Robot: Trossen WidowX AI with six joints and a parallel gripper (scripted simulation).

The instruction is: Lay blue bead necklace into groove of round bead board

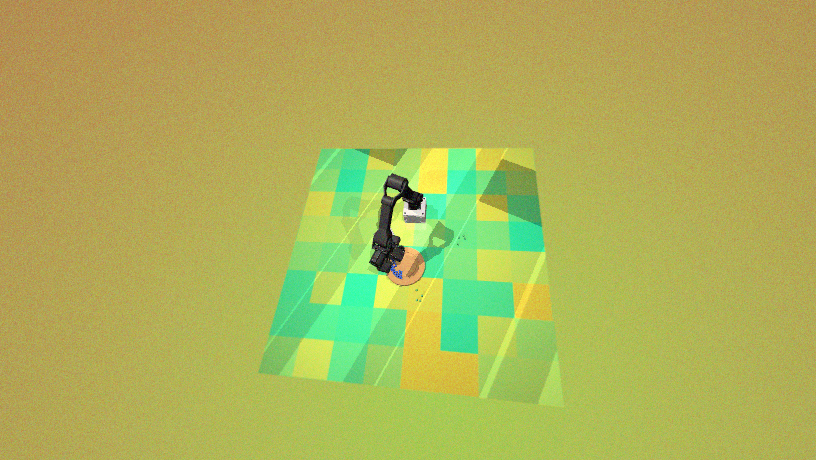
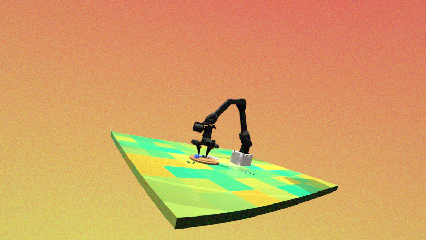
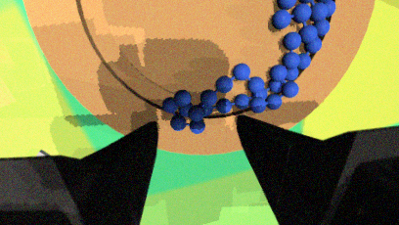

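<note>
My gripper tip is now 70 mm to the right of the round bead board, 40 mm short of it and 10 mm above it. From my gripper tip the other things lie so: flat grey piece 140 mm behind, 40 mm to the right, 10 mm below.
</note>
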